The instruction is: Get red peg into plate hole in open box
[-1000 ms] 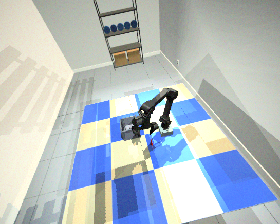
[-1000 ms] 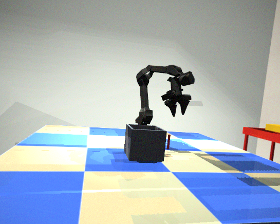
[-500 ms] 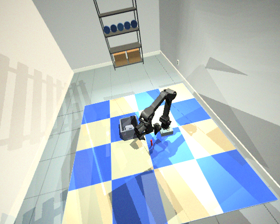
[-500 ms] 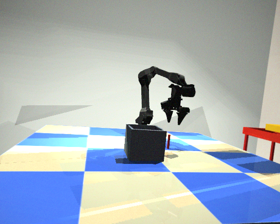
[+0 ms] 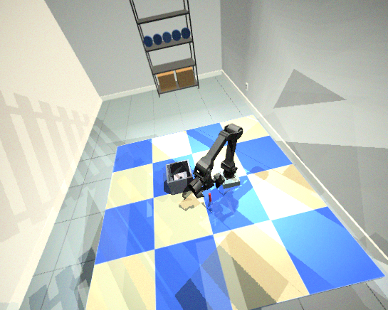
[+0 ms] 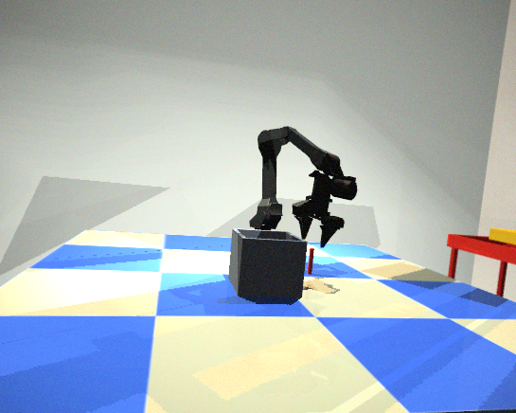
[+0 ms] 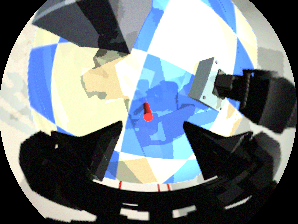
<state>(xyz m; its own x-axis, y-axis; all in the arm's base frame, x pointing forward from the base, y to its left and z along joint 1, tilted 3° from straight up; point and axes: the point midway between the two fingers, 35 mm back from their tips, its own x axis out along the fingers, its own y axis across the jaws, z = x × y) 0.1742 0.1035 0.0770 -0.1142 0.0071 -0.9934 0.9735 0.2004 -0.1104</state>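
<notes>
My gripper tip is 10 mm short of the red peg and 50 mm above it.
</notes>
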